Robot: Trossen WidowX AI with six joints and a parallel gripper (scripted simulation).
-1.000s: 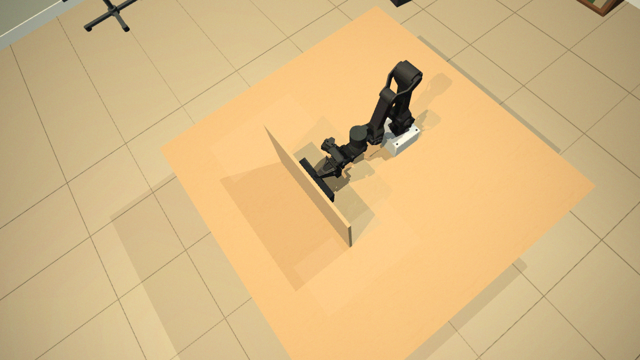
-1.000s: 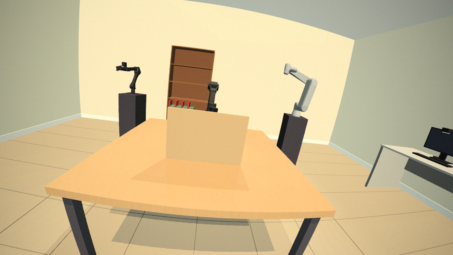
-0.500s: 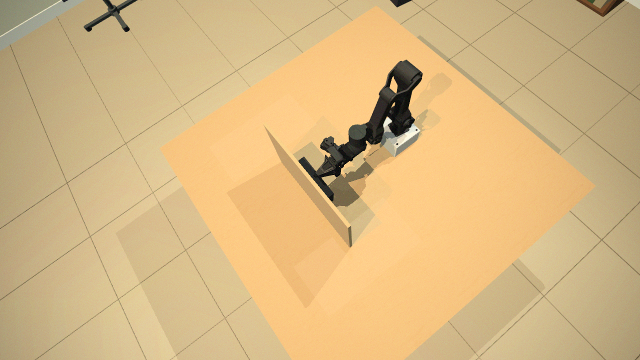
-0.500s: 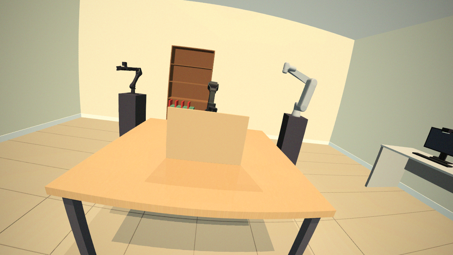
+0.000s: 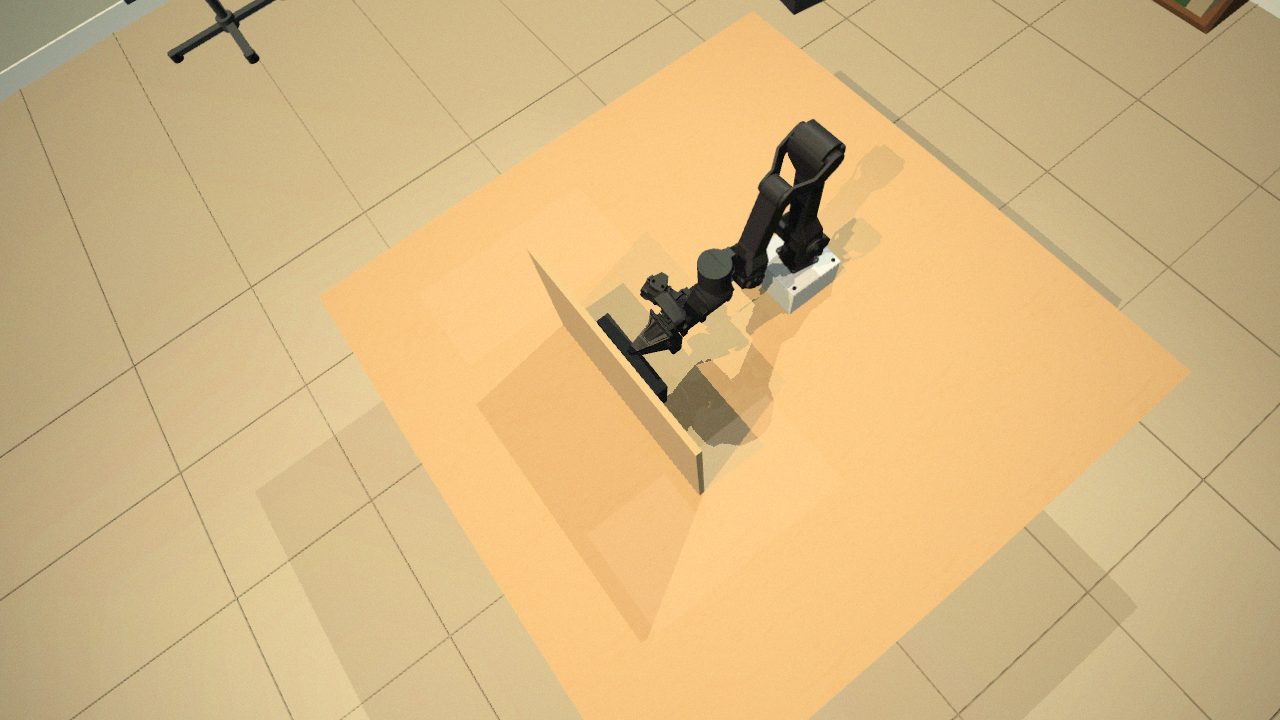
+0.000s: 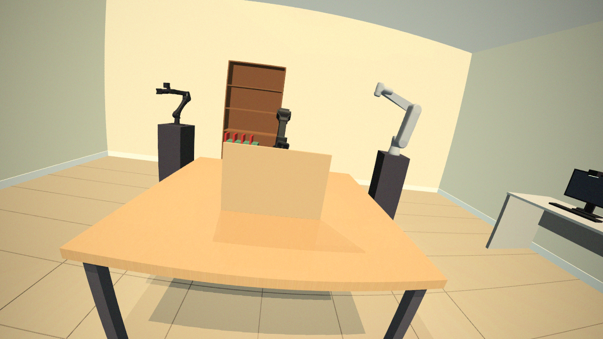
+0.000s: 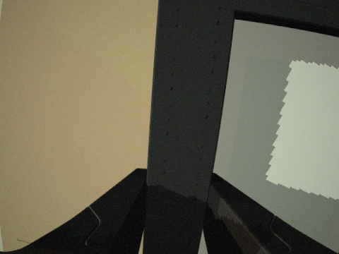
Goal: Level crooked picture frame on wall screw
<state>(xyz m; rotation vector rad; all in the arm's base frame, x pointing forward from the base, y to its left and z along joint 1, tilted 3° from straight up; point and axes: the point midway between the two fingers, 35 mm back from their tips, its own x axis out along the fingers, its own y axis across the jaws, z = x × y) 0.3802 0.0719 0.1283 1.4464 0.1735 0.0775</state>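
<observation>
Now: the picture frame 50 mm below my gripper tip and 10 mm ahead of it. Also, from my gripper tip: wall panel (70 mm below, 20 mm ahead).
</observation>
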